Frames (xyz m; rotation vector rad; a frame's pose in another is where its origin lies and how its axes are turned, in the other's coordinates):
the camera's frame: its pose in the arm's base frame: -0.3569 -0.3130 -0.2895 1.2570 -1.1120 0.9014
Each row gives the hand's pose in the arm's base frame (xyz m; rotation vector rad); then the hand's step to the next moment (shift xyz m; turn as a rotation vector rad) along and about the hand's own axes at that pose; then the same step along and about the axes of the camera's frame.
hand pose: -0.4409 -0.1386 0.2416 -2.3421 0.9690 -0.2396
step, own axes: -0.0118 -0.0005 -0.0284 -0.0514 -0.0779 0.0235
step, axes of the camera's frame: 0.0188 0.0236 0.0061 0.0267 0.0019 -0.0925
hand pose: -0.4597 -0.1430 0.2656 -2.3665 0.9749 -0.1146
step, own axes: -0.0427 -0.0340 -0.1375 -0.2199 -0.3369 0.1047
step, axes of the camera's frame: 0.1226 0.0805 0.0195 0.1132 0.0048 -0.4000
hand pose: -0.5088 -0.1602 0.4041 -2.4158 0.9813 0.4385
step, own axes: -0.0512 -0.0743 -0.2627 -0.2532 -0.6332 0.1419
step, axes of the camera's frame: 0.2718 0.0149 0.0551 0.2220 -0.1246 -0.6484
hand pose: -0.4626 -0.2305 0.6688 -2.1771 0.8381 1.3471
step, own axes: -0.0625 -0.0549 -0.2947 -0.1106 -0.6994 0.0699
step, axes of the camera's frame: 0.2383 -0.1645 0.0997 0.1681 -0.2877 -0.6287
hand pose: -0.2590 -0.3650 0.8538 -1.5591 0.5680 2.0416
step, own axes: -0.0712 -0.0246 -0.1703 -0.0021 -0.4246 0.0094
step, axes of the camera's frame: 0.0698 -0.1578 0.0699 0.0366 -0.2048 -0.3703
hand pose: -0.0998 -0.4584 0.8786 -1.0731 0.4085 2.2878
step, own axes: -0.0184 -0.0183 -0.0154 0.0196 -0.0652 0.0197
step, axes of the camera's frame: 0.0113 -0.0276 -0.0043 -0.0045 -0.0101 -0.0700
